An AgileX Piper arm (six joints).
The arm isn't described. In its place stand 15 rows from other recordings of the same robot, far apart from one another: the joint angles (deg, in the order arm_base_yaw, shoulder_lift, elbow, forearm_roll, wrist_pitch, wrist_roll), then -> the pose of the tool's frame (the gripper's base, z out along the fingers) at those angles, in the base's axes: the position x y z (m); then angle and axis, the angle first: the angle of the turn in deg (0 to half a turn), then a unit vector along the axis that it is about.
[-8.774 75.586 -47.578 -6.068 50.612 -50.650] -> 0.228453, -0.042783, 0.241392, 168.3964, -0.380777, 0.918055, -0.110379
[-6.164 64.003 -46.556 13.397 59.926 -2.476] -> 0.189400, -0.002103, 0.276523, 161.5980, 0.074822, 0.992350, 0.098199
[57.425 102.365 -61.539 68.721 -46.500 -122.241] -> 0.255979, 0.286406, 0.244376, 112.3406, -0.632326, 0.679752, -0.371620
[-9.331 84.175 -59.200 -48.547 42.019 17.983] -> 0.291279, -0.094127, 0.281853, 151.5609, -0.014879, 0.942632, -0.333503
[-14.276 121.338 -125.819 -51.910 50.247 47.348] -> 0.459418, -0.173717, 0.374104, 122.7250, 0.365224, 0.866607, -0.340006
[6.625 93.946 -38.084 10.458 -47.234 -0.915] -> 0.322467, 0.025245, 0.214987, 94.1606, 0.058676, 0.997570, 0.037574
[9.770 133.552 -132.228 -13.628 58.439 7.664] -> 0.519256, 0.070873, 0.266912, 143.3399, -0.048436, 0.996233, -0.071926
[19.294 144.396 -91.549 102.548 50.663 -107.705] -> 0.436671, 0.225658, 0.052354, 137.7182, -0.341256, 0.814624, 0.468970
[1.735 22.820 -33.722 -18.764 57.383 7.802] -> 0.057591, -0.022922, 0.301589, 130.6652, 0.026339, 0.989831, -0.139786
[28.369 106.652 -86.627 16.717 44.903 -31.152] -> 0.353824, 0.212064, 0.262573, 149.9050, -0.425672, 0.896370, 0.123787
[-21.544 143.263 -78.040 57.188 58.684 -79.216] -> 0.377380, -0.078742, -0.007737, 166.5180, -0.110414, 0.916551, 0.384373
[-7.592 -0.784 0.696 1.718 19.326 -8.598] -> 0.052767, -0.006122, 0.179495, 104.8807, 0.001503, 0.995635, -0.093316
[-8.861 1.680 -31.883 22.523 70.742 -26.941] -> -0.013360, 0.035388, 0.284837, 121.7841, -0.187439, 0.980858, 0.052774
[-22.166 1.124 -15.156 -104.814 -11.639 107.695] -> 0.038257, 0.003579, 0.294307, 75.0076, 0.085225, 0.988288, -0.126583
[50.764 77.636 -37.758 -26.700 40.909 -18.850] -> 0.160838, 0.154622, 0.198752, 161.2510, -0.687126, 0.714127, -0.133717
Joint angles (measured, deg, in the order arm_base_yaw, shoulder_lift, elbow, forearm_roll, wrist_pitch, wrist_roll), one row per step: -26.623 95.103 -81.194 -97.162 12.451 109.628; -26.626 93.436 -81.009 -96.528 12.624 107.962; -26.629 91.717 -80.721 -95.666 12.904 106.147; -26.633 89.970 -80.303 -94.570 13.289 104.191; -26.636 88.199 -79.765 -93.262 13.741 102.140; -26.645 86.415 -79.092 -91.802 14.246 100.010; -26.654 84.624 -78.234 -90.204 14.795 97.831; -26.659 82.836 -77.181 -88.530 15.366 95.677; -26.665 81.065 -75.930 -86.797 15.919 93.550; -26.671 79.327 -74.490 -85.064 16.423 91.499; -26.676 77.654 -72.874 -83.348 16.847 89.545; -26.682 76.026 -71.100 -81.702 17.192 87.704; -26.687 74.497 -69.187 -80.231 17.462 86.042; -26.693 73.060 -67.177 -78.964 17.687 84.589; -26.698 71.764 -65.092 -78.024 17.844 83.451
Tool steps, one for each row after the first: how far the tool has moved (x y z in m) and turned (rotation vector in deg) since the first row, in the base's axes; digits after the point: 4 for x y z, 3 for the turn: -0.0069 0.0031 0.0103 -1.418 -0.568 -0.075; -0.0144 0.0063 0.0201 -2.734 -1.095 -0.290; -0.0224 0.0096 0.0290 -3.905 -1.535 -0.640; -0.0307 0.0129 0.0369 -4.903 -1.906 -1.076; -0.0393 0.0163 0.0438 -5.752 -2.161 -1.578; -0.0480 0.0196 0.0492 -6.412 -2.260 -2.122; -0.0568 0.0230 0.0531 -6.871 -2.201 -2.673; -0.0654 0.0264 0.0554 -7.137 -1.964 -3.188; -0.0738 0.0298 0.0560 -7.229 -1.557 -3.630; -0.0816 0.0331 0.0550 -7.147 -0.977 -3.967; -0.0891 0.0363 0.0525 -6.950 -0.254 -4.203; -0.0960 0.0394 0.0486 -6.675 0.638 -4.344; -0.1025 0.0424 0.0435 -6.349 1.646 -4.431; -0.1082 0.0451 0.0373 -6.000 2.766 -4.450
